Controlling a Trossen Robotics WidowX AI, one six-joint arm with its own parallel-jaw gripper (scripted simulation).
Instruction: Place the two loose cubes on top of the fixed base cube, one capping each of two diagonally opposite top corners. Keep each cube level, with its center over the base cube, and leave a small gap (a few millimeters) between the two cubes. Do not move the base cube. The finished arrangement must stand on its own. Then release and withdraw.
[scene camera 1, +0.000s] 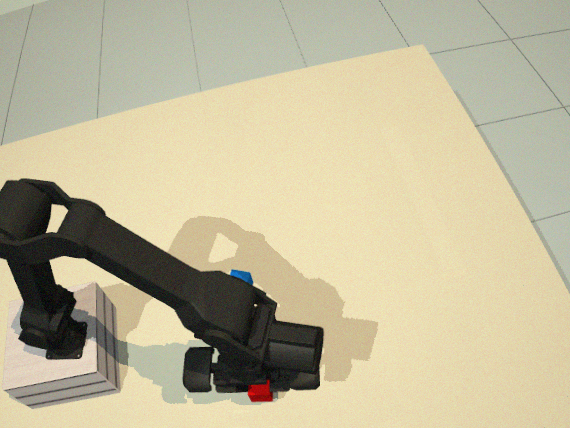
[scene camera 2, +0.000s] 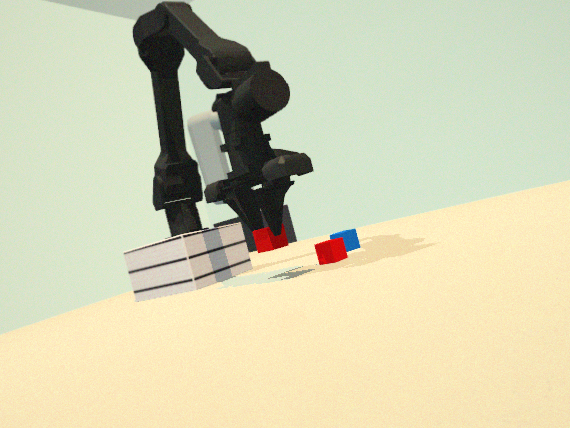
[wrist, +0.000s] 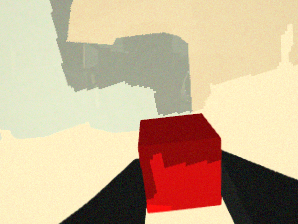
Labels:
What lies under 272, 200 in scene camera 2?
My gripper.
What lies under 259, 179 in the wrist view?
My gripper.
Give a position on a red cube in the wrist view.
At 180, 156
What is my gripper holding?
A red cube.

